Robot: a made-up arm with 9 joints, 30 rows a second.
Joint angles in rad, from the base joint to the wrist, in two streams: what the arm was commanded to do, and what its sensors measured. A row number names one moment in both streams.
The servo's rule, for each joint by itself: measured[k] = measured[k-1] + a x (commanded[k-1-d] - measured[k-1]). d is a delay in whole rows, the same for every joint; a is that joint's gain. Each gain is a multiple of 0.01, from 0.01 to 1. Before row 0 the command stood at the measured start. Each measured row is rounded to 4 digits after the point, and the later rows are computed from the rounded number. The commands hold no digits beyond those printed.
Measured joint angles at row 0: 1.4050, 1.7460, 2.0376, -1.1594, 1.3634, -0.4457, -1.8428, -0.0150, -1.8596
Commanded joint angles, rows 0 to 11: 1.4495, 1.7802, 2.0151, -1.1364, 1.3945, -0.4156, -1.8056, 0.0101, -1.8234; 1.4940, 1.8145, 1.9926, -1.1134, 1.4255, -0.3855, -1.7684, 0.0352, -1.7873; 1.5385, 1.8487, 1.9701, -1.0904, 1.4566, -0.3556, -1.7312, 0.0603, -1.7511; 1.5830, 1.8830, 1.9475, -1.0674, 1.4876, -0.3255, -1.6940, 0.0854, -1.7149; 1.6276, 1.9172, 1.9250, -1.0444, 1.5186, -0.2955, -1.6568, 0.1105, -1.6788; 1.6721, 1.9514, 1.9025, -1.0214, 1.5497, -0.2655, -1.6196, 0.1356, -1.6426; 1.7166, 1.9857, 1.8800, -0.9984, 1.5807, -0.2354, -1.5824, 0.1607, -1.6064; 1.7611, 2.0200, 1.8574, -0.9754, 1.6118, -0.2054, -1.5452, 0.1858, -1.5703; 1.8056, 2.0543, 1.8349, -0.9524, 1.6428, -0.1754, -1.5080, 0.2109, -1.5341; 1.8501, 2.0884, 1.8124, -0.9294, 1.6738, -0.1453, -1.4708, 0.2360, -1.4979; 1.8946, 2.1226, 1.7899, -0.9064, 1.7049, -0.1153, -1.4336, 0.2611, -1.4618; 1.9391, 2.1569, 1.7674, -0.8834, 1.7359, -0.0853, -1.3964, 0.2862, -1.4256
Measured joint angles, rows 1 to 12: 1.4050, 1.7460, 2.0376, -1.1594, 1.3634, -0.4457, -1.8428, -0.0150, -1.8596; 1.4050, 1.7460, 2.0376, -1.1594, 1.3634, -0.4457, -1.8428, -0.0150, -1.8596; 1.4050, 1.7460, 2.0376, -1.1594, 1.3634, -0.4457, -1.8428, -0.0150, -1.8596; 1.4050, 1.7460, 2.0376, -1.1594, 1.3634, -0.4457, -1.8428, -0.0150, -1.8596; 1.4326, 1.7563, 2.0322, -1.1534, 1.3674, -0.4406, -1.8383, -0.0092, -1.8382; 1.4707, 1.7738, 2.0227, -1.1430, 1.3750, -0.4312, -1.8299, 0.0010, -1.8082; 1.5127, 1.7963, 2.0101, -1.1293, 1.3856, -0.4183, -1.8181, 0.0146, -1.7745; 1.5563, 1.8223, 1.9951, -1.1132, 1.3989, -0.4025, -1.8032, 0.0309, -1.7393; 1.6005, 1.8508, 1.9783, -1.0953, 1.4145, -0.3843, -1.7856, 0.0492, -1.7036; 1.6449, 1.8810, 1.9601, -1.0761, 1.4321, -0.3641, -1.7657, 0.0691, -1.6676; 1.6894, 1.9124, 1.9409, -1.0559, 1.4514, -0.3422, -1.7437, 0.0902, -1.6315; 1.7339, 1.9447, 1.9209, -1.0350, 1.4723, -0.3189, -1.7199, 0.1122, -1.5954
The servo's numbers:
d 4
a 0.62 0.30 0.24 0.26 0.13 0.17 0.12 0.23 0.59

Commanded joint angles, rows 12 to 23: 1.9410, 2.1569, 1.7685, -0.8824, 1.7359, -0.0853, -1.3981, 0.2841, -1.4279; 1.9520, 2.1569, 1.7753, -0.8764, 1.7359, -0.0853, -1.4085, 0.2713, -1.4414; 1.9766, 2.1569, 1.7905, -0.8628, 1.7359, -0.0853, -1.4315, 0.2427, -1.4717; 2.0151, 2.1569, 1.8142, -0.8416, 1.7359, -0.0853, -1.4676, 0.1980, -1.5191; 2.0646, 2.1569, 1.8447, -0.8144, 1.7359, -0.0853, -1.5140, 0.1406, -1.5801; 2.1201, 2.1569, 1.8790, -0.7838, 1.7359, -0.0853, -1.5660, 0.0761, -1.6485; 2.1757, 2.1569, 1.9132, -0.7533, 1.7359, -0.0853, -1.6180, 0.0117, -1.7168; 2.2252, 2.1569, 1.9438, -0.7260, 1.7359, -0.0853, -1.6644, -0.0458, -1.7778; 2.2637, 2.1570, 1.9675, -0.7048, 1.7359, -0.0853, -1.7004, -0.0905, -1.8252; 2.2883, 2.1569, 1.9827, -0.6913, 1.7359, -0.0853, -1.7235, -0.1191, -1.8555; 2.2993, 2.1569, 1.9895, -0.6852, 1.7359, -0.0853, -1.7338, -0.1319, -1.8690; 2.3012, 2.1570, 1.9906, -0.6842, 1.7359, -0.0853, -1.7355, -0.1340, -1.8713
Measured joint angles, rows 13 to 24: 1.7784, 1.9776, 1.9003, -1.0135, 1.4945, -0.2945, -1.6945, 0.1349, -1.5592; 1.8229, 2.0108, 1.8792, -0.9916, 1.5178, -0.2691, -1.6677, 0.1582, -1.5230; 1.8674, 2.0443, 1.8578, -0.9694, 1.5421, -0.2430, -1.6396, 0.1819, -1.4869; 1.9119, 2.0781, 1.8361, -0.9470, 1.5673, -0.2162, -1.6104, 0.2059, -1.4507; 1.9299, 2.1017, 1.8199, -0.9302, 1.5892, -0.1939, -1.5849, 0.2239, -1.4372; 1.9436, 2.1183, 1.8092, -0.9162, 1.6083, -0.1754, -1.5637, 0.2348, -1.4397; 1.9641, 2.1299, 1.8047, -0.9023, 1.6249, -0.1601, -1.5478, 0.2366, -1.4586; 1.9957, 2.1380, 1.8070, -0.8865, 1.6393, -0.1474, -1.5382, 0.2277, -1.4943; 2.0384, 2.1437, 1.8160, -0.8678, 1.6519, -0.1368, -1.5353, 0.2077, -1.5449; 2.0891, 2.1477, 1.8311, -0.8460, 1.6628, -0.1280, -1.5390, 0.1774, -1.6060; 2.1428, 2.1505, 1.8508, -0.8219, 1.6723, -0.1207, -1.5485, 0.1393, -1.6714; 2.1939, 2.1524, 1.8731, -0.7970, 1.6806, -0.1147, -1.5624, 0.0967, -1.7342
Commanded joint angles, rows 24 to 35: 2.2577, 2.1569, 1.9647, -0.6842, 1.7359, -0.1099, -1.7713, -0.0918, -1.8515; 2.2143, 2.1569, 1.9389, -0.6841, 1.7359, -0.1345, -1.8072, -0.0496, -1.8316; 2.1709, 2.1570, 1.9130, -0.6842, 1.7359, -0.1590, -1.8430, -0.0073, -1.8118; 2.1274, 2.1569, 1.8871, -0.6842, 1.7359, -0.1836, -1.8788, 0.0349, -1.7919; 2.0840, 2.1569, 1.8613, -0.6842, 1.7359, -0.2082, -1.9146, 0.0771, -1.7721; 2.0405, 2.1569, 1.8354, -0.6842, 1.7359, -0.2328, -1.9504, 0.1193, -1.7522; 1.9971, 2.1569, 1.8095, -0.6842, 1.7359, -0.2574, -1.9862, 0.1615, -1.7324; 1.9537, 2.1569, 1.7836, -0.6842, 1.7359, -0.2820, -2.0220, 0.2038, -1.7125; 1.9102, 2.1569, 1.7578, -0.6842, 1.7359, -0.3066, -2.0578, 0.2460, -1.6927; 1.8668, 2.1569, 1.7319, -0.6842, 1.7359, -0.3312, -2.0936, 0.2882, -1.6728; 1.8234, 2.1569, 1.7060, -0.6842, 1.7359, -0.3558, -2.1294, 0.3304, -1.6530; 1.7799, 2.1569, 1.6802, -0.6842, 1.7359, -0.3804, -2.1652, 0.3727, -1.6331
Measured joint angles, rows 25 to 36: 2.2372, 2.1538, 1.8958, -0.7730, 1.6878, -0.1097, -1.5790, 0.0536, -1.7879; 2.2689, 2.1547, 1.9167, -0.7518, 1.6941, -0.1056, -1.5963, 0.0139, -1.8278; 2.2877, 2.1554, 1.9342, -0.7345, 1.6995, -0.1021, -1.6128, -0.0196, -1.8521; 2.2961, 2.1559, 1.9477, -0.7214, 1.7042, -0.0992, -1.6275, -0.0459, -1.8634; 2.2723, 2.1562, 1.9518, -0.7117, 1.7083, -0.1010, -1.6448, -0.0565, -1.8564; 2.2363, 2.1564, 1.9487, -0.7045, 1.7119, -0.1067, -1.6643, -0.0549, -1.8418; 2.1958, 2.1566, 1.9401, -0.6992, 1.7150, -0.1156, -1.6857, -0.0440, -1.8241; 2.1534, 2.1567, 1.9274, -0.6953, 1.7177, -0.1272, -1.7089, -0.0259, -1.8051; 2.1104, 2.1568, 1.9115, -0.6924, 1.7201, -0.1410, -1.7336, -0.0022, -1.7856; 2.0671, 2.1568, 1.8932, -0.6903, 1.7222, -0.1566, -1.7596, 0.0257, -1.7659; 2.0237, 2.1568, 1.8731, -0.6887, 1.7240, -0.1737, -1.7868, 0.0569, -1.7461; 1.9803, 2.1568, 1.8516, -0.6875, 1.7255, -0.1921, -1.8150, 0.0907, -1.7263
